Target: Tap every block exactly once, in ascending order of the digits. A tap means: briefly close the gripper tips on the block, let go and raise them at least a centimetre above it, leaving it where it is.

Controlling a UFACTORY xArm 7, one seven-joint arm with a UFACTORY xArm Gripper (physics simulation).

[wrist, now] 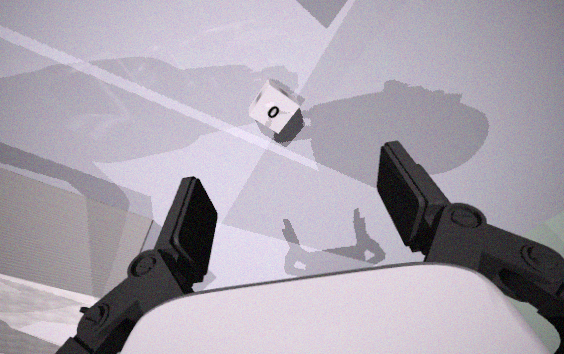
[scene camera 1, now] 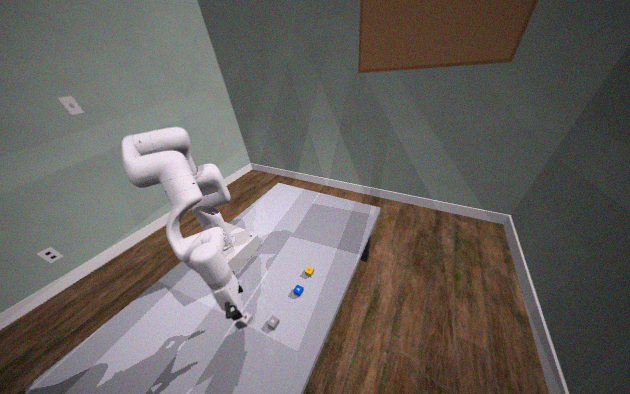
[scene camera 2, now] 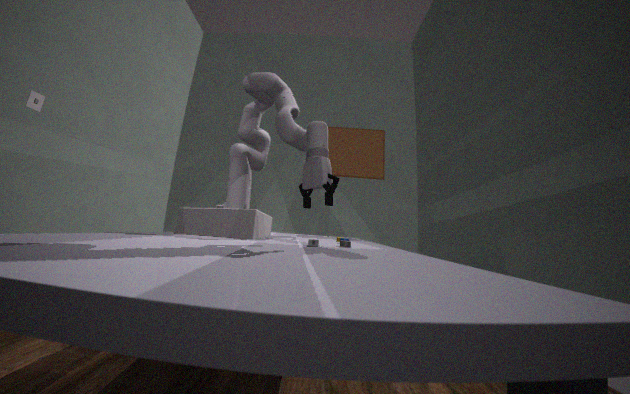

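Observation:
A white block with the digit 0 [scene camera 1: 246,318] [scene camera 2: 313,243] [wrist: 274,107] lies on the table, ahead of the fingers in the wrist view. A grey block [scene camera 1: 273,322] [scene camera 2: 345,244] lies beside it, towards the table's long edge. A blue block [scene camera 1: 298,290] and a yellow block [scene camera 1: 309,271] lie farther back; both partly show behind the grey one in scene camera 2. Digits on these three are too small to read. My gripper [scene camera 1: 241,308] [scene camera 2: 318,204] [wrist: 291,180] is open and empty, well above the table and roughly over the white block.
The white table [scene camera 1: 335,265] [scene camera 2: 425,295] carries the arm's base box [scene camera 1: 245,254] [scene camera 2: 220,222] [wrist: 65,220], which is left of the gripper in the wrist view. The table's long edge runs beyond the grey and blue blocks. Shadows of the arm and fingers fall on the table.

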